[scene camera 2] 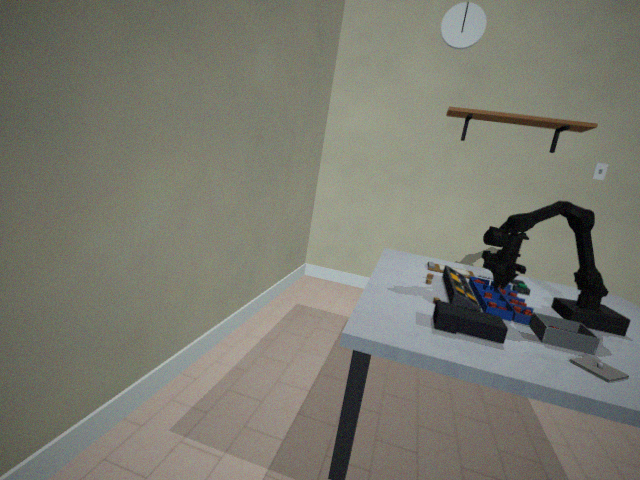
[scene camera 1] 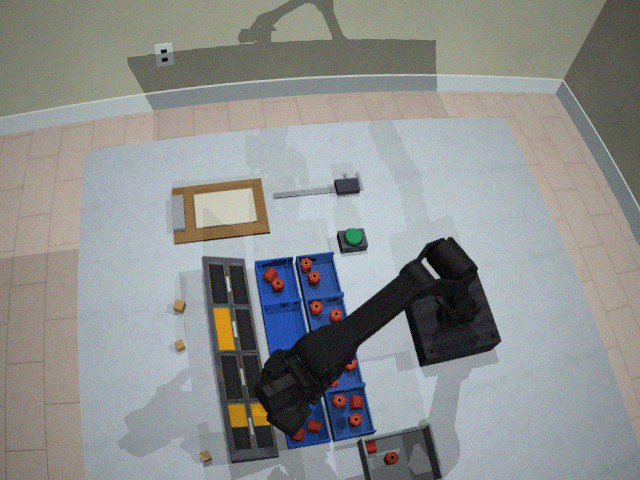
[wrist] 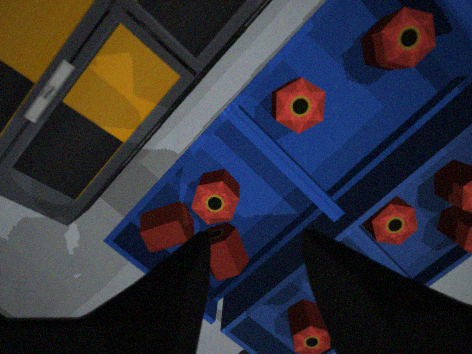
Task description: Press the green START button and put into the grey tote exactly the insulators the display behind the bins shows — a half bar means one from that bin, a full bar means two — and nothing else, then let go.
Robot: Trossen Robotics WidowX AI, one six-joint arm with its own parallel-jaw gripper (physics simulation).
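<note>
The green START button (scene camera 1: 353, 236) sits on a dark box beyond the blue bins. The grey display (scene camera 1: 223, 260) (wrist: 190, 75) has one full yellow bar in the left column, second row, and a half bar in each column of the bottom row. My gripper (scene camera 2: 498, 285) (wrist: 256, 241) is partly open and empty above the bins; the arm hides its fingertips in scene camera 1. In the wrist view, one fingertip overlaps a lying red insulator (wrist: 229, 257); an upright insulator (wrist: 215, 202) and another lying insulator (wrist: 166, 227) share its end bin. The grey tote (scene camera 1: 395, 432) (scene camera 2: 563, 338) holds two insulators (scene camera 1: 371, 446) (scene camera 1: 391, 457).
A clipboard (scene camera 1: 262, 206) and a dark caliper-like tool (scene camera 1: 346, 186) lie at the back. Small wooden cubes (scene camera 1: 179, 305) (scene camera 1: 179, 345) (scene camera 1: 205, 456) lie left of the display. A long black box (scene camera 2: 467, 322) and a flat plate (scene camera 2: 599, 369) lie near the table edge.
</note>
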